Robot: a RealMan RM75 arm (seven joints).
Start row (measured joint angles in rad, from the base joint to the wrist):
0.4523 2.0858 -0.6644 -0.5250 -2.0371 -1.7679 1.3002
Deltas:
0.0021 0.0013 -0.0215 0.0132 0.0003 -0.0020 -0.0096
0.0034 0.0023 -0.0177 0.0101 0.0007 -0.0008 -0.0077
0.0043 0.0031 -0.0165 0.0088 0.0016 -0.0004 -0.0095
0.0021 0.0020 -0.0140 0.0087 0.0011 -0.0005 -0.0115
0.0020 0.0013 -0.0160 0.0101 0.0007 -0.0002 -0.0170
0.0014 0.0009 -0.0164 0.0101 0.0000 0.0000 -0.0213
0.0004 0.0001 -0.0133 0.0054 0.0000 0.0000 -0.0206
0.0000 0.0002 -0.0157 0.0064 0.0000 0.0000 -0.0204
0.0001 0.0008 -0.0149 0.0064 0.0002 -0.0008 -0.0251
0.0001 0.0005 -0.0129 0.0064 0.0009 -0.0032 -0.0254
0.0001 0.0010 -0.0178 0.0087 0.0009 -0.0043 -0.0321
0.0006 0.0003 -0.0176 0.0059 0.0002 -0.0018 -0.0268
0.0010 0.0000 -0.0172 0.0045 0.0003 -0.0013 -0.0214
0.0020 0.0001 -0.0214 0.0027 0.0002 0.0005 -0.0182
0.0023 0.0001 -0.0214 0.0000 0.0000 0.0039 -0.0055
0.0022 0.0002 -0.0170 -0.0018 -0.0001 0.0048 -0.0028
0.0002 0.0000 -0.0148 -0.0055 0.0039 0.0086 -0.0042
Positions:
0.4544 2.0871 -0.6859 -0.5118 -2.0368 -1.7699 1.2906
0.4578 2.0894 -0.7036 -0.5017 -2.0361 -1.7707 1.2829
0.4621 2.0925 -0.7201 -0.4929 -2.0345 -1.7711 1.2734
0.4642 2.0945 -0.7341 -0.4842 -2.0334 -1.7716 1.2619
0.4662 2.0958 -0.7501 -0.4741 -2.0327 -1.7718 1.2449
0.4676 2.0967 -0.7665 -0.4640 -2.0327 -1.7718 1.2236
0.4680 2.0968 -0.7798 -0.4586 -2.0327 -1.7718 1.2030
0.4680 2.0970 -0.7955 -0.4522 -2.0327 -1.7718 1.1826
0.4681 2.0978 -0.8104 -0.4458 -2.0325 -1.7726 1.1575
0.4682 2.0983 -0.8233 -0.4394 -2.0316 -1.7758 1.1321
0.4683 2.0993 -0.8411 -0.4307 -2.0307 -1.7801 1.1000
0.4689 2.0996 -0.8587 -0.4248 -2.0305 -1.7819 1.0732
0.4699 2.0996 -0.8759 -0.4203 -2.0302 -1.7832 1.0518
0.4719 2.0997 -0.8973 -0.4176 -2.0300 -1.7827 1.0336
0.4742 2.0998 -0.9187 -0.4176 -2.0300 -1.7788 1.0281
0.4764 2.1000 -0.9357 -0.4194 -2.0301 -1.7740 1.0253
0.4766 2.1000 -0.9505 -0.4249 -2.0262 -1.7654 1.0211

